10 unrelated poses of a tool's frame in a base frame.
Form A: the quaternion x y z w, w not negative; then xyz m.
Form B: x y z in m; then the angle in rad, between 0 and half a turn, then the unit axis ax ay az. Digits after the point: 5 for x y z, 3 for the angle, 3 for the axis.
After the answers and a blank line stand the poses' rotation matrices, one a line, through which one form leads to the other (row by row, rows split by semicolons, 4 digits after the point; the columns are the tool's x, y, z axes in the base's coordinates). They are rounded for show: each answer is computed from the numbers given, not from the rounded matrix.
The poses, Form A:
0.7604 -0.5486 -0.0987 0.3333 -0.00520 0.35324 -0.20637
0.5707 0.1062 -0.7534 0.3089 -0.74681 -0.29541 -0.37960
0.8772 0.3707 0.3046 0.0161 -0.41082 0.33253 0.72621
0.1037 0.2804 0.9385 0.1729 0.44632 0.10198 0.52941
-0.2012 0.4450 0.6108 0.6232 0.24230 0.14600 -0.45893
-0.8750 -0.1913 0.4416 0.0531 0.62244 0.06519 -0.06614
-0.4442 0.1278 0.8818 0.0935 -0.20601 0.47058 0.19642
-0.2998 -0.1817 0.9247 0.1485 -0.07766 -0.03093 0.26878
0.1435 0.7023 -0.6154 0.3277 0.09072 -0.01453 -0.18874
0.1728 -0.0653 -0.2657 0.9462 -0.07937 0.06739 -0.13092
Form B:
-0.00520 0.35324 -0.20637 2.462 0.807 -0.582 -0.105
-0.74681 -0.29541 -0.37960 2.514 0.600 0.112 -0.792
-0.41082 0.33253 0.72621 3.109 0.877 0.371 0.305
0.44632 0.10198 0.52941 2.794 0.105 0.285 0.953
0.24230 0.14600 -0.45893 1.796 -0.257 0.569 0.781
0.62244 0.06519 -0.06614 3.035 -0.876 -0.192 0.442
-0.20601 0.47058 0.19642 2.954 -0.446 0.128 0.886
-0.07766 -0.03093 0.26878 2.843 -0.303 -0.184 0.935
0.09072 -0.01453 -0.18874 2.474 0.152 0.743 -0.651
-0.07937 0.06739 -0.13092 0.659 0.534 -0.202 -0.821

0.3786 -0.7685 -0.5158; -0.9001 -0.1759 -0.3986; 0.2156 0.6152 -0.7583
-0.1578 0.5867 -0.7943; -0.3442 -0.7866 -0.5126; -0.9255 0.1926 0.3261
0.5396 0.6406 0.5464; 0.6602 -0.7246 0.1976; 0.5225 0.2541 -0.8139
-0.9187 -0.2664 0.2916; 0.3827 -0.7830 0.4904; 0.0977 0.5621 0.8213
-0.1422 -0.9404 0.3089; 0.5823 0.1729 0.7944; -0.8005 0.2928 0.5230
0.5368 0.2879 -0.7931; 0.3817 -0.9212 -0.0760; -0.7524 -0.2619 -0.6044
-0.5879 -0.2784 -0.7595; 0.0514 -0.9498 0.3085; -0.8073 0.1423 0.5727
-0.7761 -0.1657 -0.6084; 0.3836 -0.8899 -0.2470; -0.5005 -0.4251 0.7542
-0.7440 0.6049 0.2837; -0.2018 0.2013 -0.9585; -0.6370 -0.7704 -0.0277
0.8503 0.4802 -0.2154; -0.5254 0.7991 -0.2923; 0.0317 0.3617 0.9318

